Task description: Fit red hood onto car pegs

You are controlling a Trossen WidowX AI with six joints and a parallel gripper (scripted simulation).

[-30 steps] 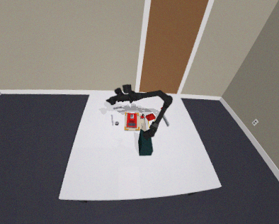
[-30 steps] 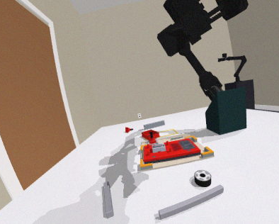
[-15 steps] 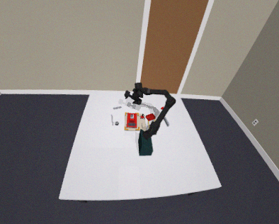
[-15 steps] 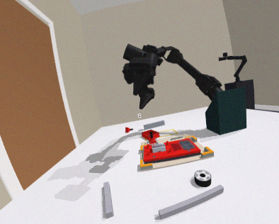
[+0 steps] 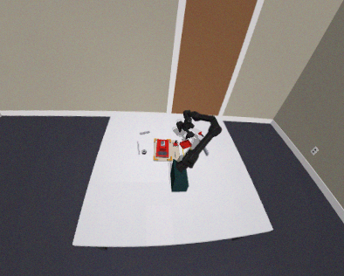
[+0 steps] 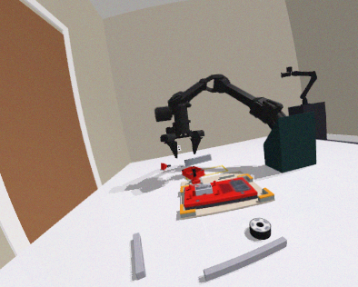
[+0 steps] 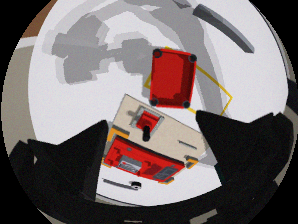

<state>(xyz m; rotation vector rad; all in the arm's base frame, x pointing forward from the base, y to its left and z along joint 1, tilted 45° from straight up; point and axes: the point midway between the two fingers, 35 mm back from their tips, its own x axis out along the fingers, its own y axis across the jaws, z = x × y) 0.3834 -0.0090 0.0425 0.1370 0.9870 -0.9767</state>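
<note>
Now: gripper tip 10 mm past the red hood, 40 mm to the left of it and 90 mm above it. Also, from my gripper tip: black wheel (160 mm behind, 320 mm to the left, 90 mm below); grey engine block (60 mm behind, 170 mm to the left, 80 mm below).
</note>
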